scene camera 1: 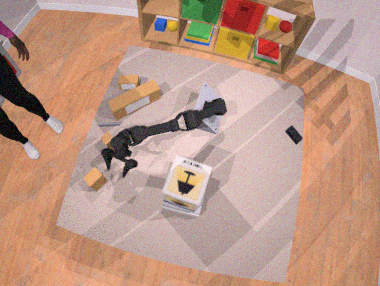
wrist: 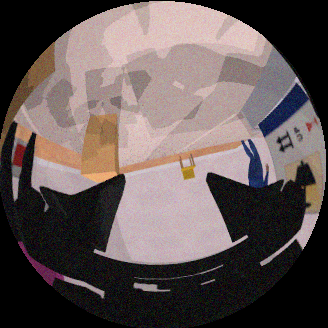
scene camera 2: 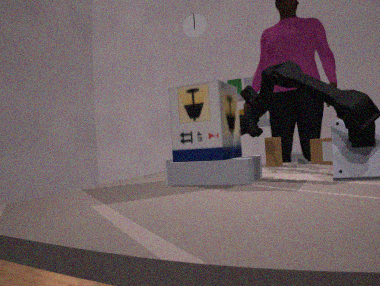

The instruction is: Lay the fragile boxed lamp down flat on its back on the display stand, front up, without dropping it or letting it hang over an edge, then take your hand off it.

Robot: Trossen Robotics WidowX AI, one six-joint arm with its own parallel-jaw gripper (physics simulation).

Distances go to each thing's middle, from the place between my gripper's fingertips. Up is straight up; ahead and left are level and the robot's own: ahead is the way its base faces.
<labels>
I see the grey display stand (scene camera 2: 242,170) 34 cm to the left of my hand, 11 cm below it and 6 cm behind it.
</labels>
